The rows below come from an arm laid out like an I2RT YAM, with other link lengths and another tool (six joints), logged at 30 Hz.
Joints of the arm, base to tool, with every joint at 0 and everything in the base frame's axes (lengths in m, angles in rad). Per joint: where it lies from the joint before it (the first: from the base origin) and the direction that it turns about. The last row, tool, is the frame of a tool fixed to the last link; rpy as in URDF.
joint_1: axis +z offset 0 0 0.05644
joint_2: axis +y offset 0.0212 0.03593 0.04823
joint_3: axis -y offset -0.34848 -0.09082 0
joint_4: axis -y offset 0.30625 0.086 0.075
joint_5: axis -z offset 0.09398 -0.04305 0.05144
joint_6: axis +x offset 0.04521 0 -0.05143
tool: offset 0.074 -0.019 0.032 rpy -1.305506 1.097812 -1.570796
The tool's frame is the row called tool.
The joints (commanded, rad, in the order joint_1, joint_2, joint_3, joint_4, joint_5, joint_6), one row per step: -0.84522 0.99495 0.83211 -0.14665 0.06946 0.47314; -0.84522 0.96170 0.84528 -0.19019 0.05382 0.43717; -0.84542 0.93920 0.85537 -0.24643 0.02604 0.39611; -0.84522 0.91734 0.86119 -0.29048 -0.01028 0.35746; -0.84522 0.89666 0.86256 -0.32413 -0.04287 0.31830; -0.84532 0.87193 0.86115 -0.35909 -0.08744 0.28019; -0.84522 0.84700 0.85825 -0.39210 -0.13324 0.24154; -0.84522 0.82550 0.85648 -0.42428 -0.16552 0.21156
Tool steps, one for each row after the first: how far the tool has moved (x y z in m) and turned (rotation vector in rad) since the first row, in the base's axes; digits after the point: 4 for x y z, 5 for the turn. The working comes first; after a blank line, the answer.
Tool pose at each row, in the base's axes (x y z in m, rotation vector in rad; the steps are taken from these numbers as rounded here): 0.1953 -0.2980 0.3760 1.01778 1.67722 -0.88298; 0.1906 -0.2888 0.3856 0.97421 1.69272 -0.89512; 0.1886 -0.2805 0.3871 0.92513 1.73847 -0.89480; 0.1880 -0.2718 0.3885 0.86890 1.77587 -0.88451; 0.1873 -0.2637 0.3892 0.81276 1.80546 -0.87823; 0.1869 -0.2537 0.3892 0.74898 1.83380 -0.85908; 0.1865 -0.2434 0.3887 0.68302 1.85852 -0.83834; 0.1851 -0.2347 0.3878 0.63493 1.87911 -0.82341

-0.0047 0.0092 0.0096 -0.02005 0.02161 0.02578; -0.0067 0.0175 0.0111 -0.02113 0.06065 0.06519; -0.0073 0.0262 0.0125 -0.02532 0.08959 0.11267; -0.0080 0.0343 0.0132 -0.03485 0.11563 0.15669; -0.0084 0.0443 0.0132 -0.04262 0.13597 0.21176; -0.0088 0.0546 0.0127 -0.05207 0.15425 0.26839; -0.0102 0.0633 0.0118 -0.05717 0.17049 0.30956
